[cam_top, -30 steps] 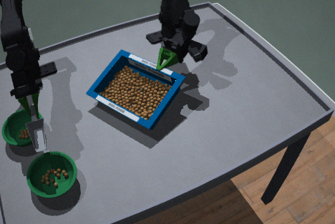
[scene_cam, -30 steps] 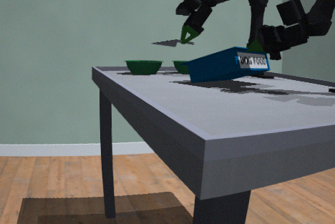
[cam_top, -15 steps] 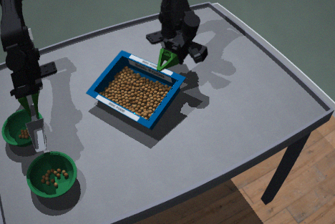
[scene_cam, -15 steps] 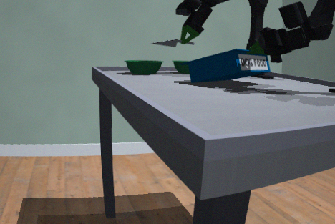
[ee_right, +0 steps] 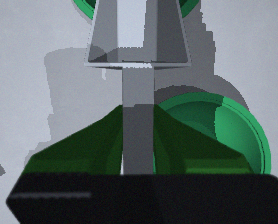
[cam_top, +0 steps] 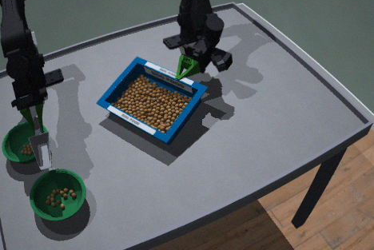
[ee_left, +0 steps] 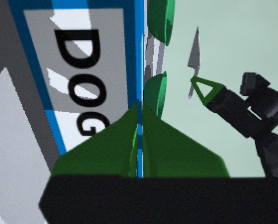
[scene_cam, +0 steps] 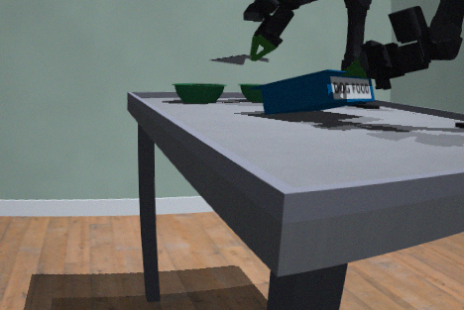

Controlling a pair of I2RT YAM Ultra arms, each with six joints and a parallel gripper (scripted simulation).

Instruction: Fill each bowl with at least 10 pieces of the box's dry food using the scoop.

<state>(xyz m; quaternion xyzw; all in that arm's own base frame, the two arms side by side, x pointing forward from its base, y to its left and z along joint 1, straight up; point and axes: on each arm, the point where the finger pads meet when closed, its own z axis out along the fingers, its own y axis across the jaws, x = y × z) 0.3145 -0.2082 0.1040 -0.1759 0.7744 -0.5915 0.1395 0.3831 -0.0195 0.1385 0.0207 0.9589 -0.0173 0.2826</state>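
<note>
Right now the grey scoop is 50 mm ahead of my right hand and 10 mm below it. From my right hand the other things lie so: box 50 mm behind, 350 mm to the left, 70 mm below.
</note>
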